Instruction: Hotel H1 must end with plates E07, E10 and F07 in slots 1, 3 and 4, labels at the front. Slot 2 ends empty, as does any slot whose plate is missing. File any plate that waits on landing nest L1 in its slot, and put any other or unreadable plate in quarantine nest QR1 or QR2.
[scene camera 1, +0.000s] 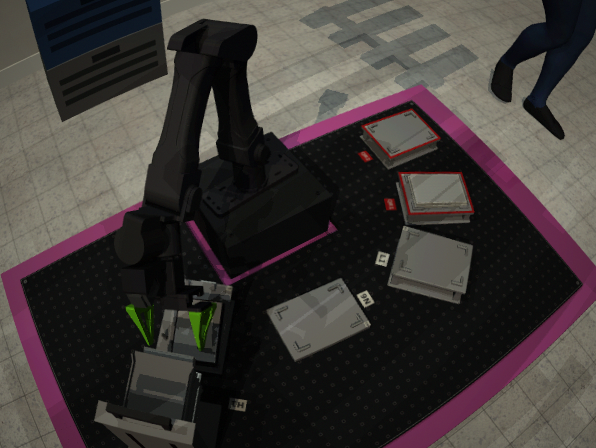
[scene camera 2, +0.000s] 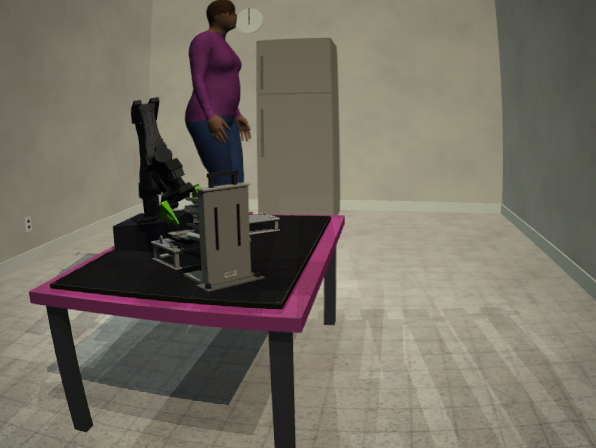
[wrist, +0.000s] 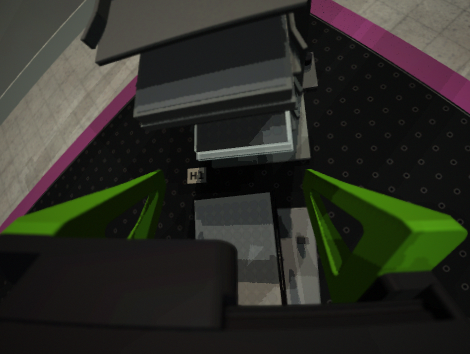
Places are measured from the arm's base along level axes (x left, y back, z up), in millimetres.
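Pixels of known places: gripper, fingertip midpoint: (scene camera 1: 175, 347) (scene camera 2: 192, 218) (wrist: 234, 177); arm's base, origin of the base link: (scene camera 1: 250, 184) (scene camera 2: 153, 217).
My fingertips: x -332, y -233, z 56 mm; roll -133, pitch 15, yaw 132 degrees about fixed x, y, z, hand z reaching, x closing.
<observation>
For each thing: its top centre in the pictures, then the offset to it from my fingertips. "*": a spot on its surface instead.
- pale-edged plate, middle of its top: (wrist: 237, 83) dy -63, dx -64, dz -25 mm
- dark-edged plate, middle of its top: (wrist: 234, 261) (scene camera 1: 196, 329) (scene camera 2: 187, 233) dy +33, dx +60, dz -57 mm
- Landing nest L1, middle of its top: (scene camera 1: 435, 257) (scene camera 2: 253, 216) dy -117, dx +527, dz -93 mm
- Nest QR1, surface spot: (scene camera 1: 467, 192) * dy -45, dx +734, dz -109 mm
- pale plate, middle of its top: (scene camera 1: 438, 188) dy +2, dx +671, dz -94 mm
- nest QR2, middle of its top: (scene camera 1: 402, 130) dy +183, dx +745, dz -103 mm
- bare nest plate, middle of its top: (scene camera 1: 319, 316) dy -52, dx +274, dz -131 mm
- hotel's top handle, surface spot: (scene camera 1: 138, 417) (scene camera 2: 224, 171) * dy -122, dx -122, dz +144 mm
Hotel H1 (scene camera 1: 145, 424) (scene camera 2: 227, 225) (wrist: 200, 27) stands upright at the table's end. A plate (scene camera 1: 160, 381) (wrist: 215, 95) shows high in it, and a pale-edged plate (wrist: 245, 149) shows lower in the wrist view. I cannot read their labels or tell their slots. My gripper (scene camera 1: 175, 347) (wrist: 234, 177) is open and empty, in front of the hotel. A dark-edged plate (wrist: 235, 237) lies on a low stand (scene camera 1: 216, 290) (scene camera 2: 167, 252) (wrist: 302, 260) below my fingers. Landing nest L1 (scene camera 1: 432, 260) is bare. Nest QR1 (scene camera 1: 467, 192) holds a pale plate (scene camera 1: 437, 189); nest QR2 (scene camera 1: 400, 132) is bare.
A bare nest plate (scene camera 1: 320, 320) labelled N6 lies between the low stand and L1. The arm's black base block (scene camera 1: 280, 220) stands behind it. The hotel's top handle (scene camera 1: 138, 417) (scene camera 2: 222, 174) rises above its roof. A person (scene camera 2: 215, 75) stands beyond the table.
</observation>
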